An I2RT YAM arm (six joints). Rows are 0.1 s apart.
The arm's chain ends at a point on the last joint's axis. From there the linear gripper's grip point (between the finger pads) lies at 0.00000 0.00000 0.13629 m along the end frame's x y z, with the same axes.
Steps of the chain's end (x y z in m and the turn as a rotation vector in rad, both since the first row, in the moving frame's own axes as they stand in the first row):
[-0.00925 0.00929 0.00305 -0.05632 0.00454 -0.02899]
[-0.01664 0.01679 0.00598 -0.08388 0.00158 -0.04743]
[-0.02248 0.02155 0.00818 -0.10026 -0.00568 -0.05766]
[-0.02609 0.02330 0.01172 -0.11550 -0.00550 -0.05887]
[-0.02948 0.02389 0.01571 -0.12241 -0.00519 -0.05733]
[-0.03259 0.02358 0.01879 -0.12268 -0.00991 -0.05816]
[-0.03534 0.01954 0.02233 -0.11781 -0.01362 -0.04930]
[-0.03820 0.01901 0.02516 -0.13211 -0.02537 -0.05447]
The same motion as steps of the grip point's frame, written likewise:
[-0.00852 0.01695 0.00283 -0.05632 0.00454 -0.02899]
[-0.01615 0.02820 0.00550 -0.08388 0.00158 -0.04743]
[-0.02286 0.03521 0.00749 -0.10026 -0.00568 -0.05766]
[-0.02637 0.03902 0.01081 -0.11550 -0.00550 -0.05887]
[-0.02971 0.04054 0.01469 -0.12241 -0.00519 -0.05733]
[-0.03345 0.04029 0.01776 -0.12268 -0.00991 -0.05816]
[-0.03680 0.03560 0.02137 -0.11781 -0.01362 -0.04930]
[-0.04116 0.03705 0.02393 -0.13211 -0.02537 -0.05447]

